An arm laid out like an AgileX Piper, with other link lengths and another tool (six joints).
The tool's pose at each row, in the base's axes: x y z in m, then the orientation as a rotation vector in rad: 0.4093, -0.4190, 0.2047, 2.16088, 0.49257, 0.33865; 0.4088, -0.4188, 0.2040, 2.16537, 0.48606, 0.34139; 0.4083, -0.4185, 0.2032, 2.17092, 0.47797, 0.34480; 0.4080, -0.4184, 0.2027, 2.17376, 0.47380, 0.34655; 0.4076, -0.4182, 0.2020, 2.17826, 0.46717, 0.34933; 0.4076, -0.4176, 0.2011, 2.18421, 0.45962, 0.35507; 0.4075, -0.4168, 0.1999, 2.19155, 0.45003, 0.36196; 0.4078, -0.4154, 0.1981, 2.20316, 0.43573, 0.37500; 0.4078, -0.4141, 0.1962, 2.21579, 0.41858, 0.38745; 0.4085, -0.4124, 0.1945, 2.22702, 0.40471, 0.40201; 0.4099, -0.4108, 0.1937, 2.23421, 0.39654, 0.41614; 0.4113, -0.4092, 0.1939, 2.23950, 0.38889, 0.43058
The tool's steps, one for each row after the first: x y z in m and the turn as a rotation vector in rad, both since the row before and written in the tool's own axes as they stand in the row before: -0.0004, -0.0008, 0.0001, 0.00251, -0.00038, 0.00653; -0.0004, -0.0009, 0.0001, 0.00311, -0.00046, 0.00810; -0.0003, -0.0005, 0.0001, 0.00159, -0.00024, 0.00417; -0.0003, -0.0008, 0.0001, 0.00254, -0.00038, 0.00661; 0.0002, -0.0011, 0.0001, 0.00357, 0.00144, 0.00865; 0.0002, -0.0014, 0.0001, 0.00439, 0.00155, 0.01078; 0.0007, -0.0022, 0.0002, 0.00716, 0.00432, 0.01718; 0.0003, -0.0023, 0.0003, 0.00761, 0.00290, 0.01910; 0.0011, -0.0022, 0.0002, 0.00715, 0.00560, 0.01722; 0.0018, -0.0014, 0.0000, 0.00477, 0.00730, 0.01217; 0.0019, -0.0006, -0.0006, 0.00316, 0.00773, 0.01144
